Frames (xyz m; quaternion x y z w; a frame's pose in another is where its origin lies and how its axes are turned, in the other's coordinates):
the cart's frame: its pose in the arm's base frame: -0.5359 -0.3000 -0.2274 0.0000 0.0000 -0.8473 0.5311
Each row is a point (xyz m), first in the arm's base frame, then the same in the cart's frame.
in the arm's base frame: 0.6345 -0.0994 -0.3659
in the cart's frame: -0.6907 0.9659 -0.1385
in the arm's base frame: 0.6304 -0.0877 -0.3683
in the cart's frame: -0.6994 0.9572 -0.1409
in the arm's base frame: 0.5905 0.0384 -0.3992
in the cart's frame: -0.7955 0.8663 -0.1718
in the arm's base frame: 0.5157 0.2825 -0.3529
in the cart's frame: -0.9826 0.6926 -0.1255
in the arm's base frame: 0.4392 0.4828 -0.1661
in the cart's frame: -1.1295 0.5364 0.0613
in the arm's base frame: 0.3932 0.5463 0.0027
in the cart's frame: -1.1666 0.4673 0.2301
